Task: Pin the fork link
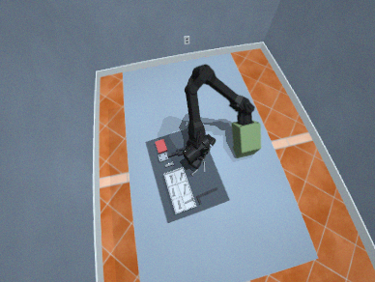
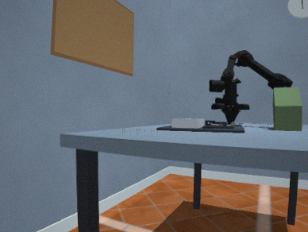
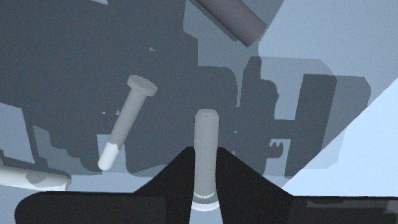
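My gripper is now 4 cm short of the thin headed pin, 2 cm to the right of it and 4 cm above it. From my hand the other things lie so: thick headed pin (19 cm ahead, 3 cm below); then dark mat (11 cm ahead, 4 cm to the left, 5 cm below); then eye plate (13 cm ahead, 5 cm to the right, 3 cm below).
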